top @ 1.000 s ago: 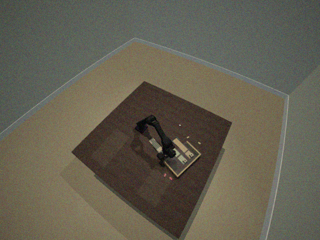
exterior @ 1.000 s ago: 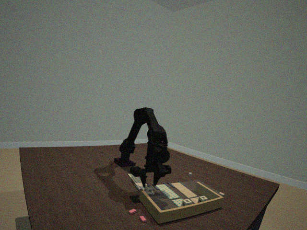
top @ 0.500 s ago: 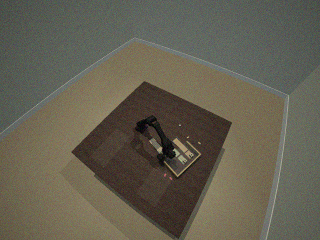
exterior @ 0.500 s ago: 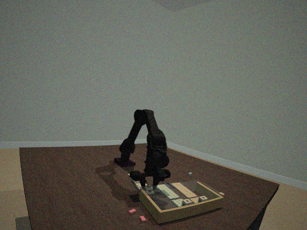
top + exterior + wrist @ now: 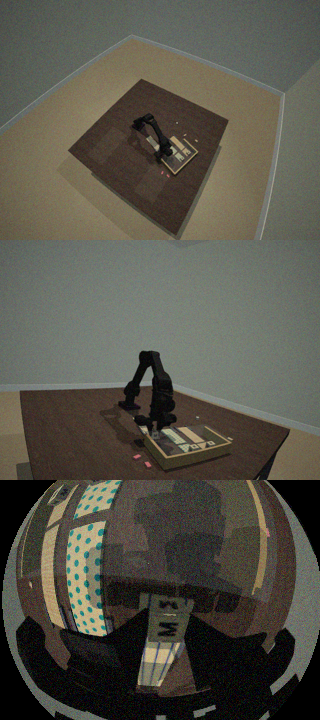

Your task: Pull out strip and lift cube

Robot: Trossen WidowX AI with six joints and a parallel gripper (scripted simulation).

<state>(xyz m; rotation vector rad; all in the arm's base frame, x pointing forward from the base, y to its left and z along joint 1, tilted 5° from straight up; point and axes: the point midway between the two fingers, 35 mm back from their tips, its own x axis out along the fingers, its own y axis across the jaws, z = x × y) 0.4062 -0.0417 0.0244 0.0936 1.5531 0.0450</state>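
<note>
Right now the teal-dotted strip is 10 cm to the left of my gripper tip, 2 cm ahead of it and 1 cm below it.
</note>
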